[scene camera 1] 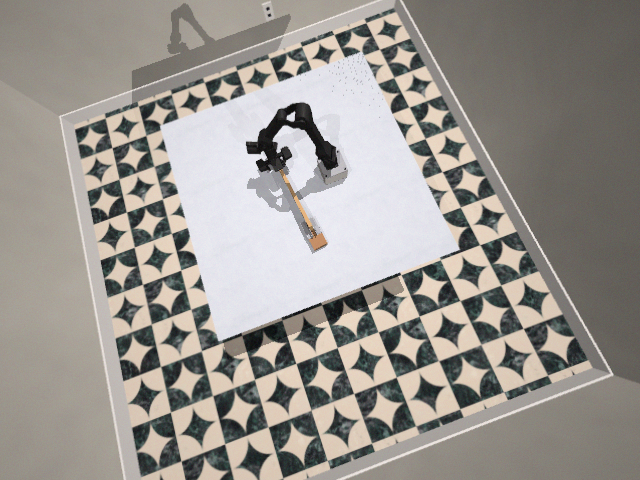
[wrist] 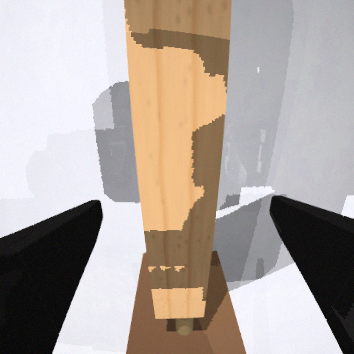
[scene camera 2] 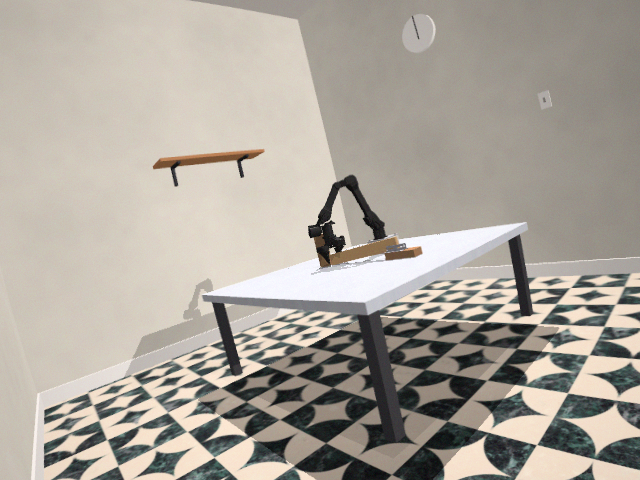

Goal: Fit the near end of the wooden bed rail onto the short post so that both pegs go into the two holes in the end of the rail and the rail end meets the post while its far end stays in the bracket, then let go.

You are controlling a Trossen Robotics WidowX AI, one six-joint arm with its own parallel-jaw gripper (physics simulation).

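Pixels of known places: gripper, between the fingertips: (wrist: 187, 206) (scene camera 2: 334, 261); arm's base, origin of its link: (scene camera 1: 330, 163) (scene camera 2: 380, 238).
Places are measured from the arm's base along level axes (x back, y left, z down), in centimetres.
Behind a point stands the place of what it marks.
The light wooden bed rail (scene camera 1: 299, 205) {x -22.8, y 16.5, z -0.9 cm} (scene camera 2: 361, 252) {x -24.9, y 7.9, z 3.0 cm} (wrist: 167, 150) {x -25.9, y -8.0, z 1.4 cm} slopes down from its far end, at the metal bracket (scene camera 2: 397, 247) {x -21.8, y 29.3, z 3.0 cm}, to its near end, low beside the short post. The brown post (scene camera 2: 318, 241) {x -30.3, y -17.9, z -6.5 cm} (wrist: 186, 345) {x -27.6, y -16.3, z 1.9 cm} stands upright at the near end. In the wrist view one peg (wrist: 184, 328) {x -27.5, y -15.8, z 2.4 cm} shows between the rail end and the post, outside the rail; the other peg and the holes are hidden. My gripper (scene camera 1: 279, 167) {x -27.3, y -11.8, z 6.2 cm} (scene camera 2: 331, 251) {x -27.3, y -11.8, z 6.2 cm} (wrist: 187, 206) {x -27.3, y -11.8, z 6.2 cm} is open, with one finger on each side of the rail's near part and apart from it.
An orange-brown block (scene camera 1: 318, 241) {x -20.0, y 36.3, z 4.4 cm} (scene camera 2: 408, 253) {x -23.9, y 36.8, z 5.9 cm} lies at the bracket end of the rail on the white table (scene camera 1: 248, 268) {x -59.3, y 36.5, z 7.9 cm} (scene camera 2: 310, 289) {x -72.3, y 24.2, z 8.0 cm}. The arm's grey base (scene camera 1: 334, 174) {x -0.4, y 6.8, z -0.1 cm} stands on the table to the right of the rail in the first scene view.
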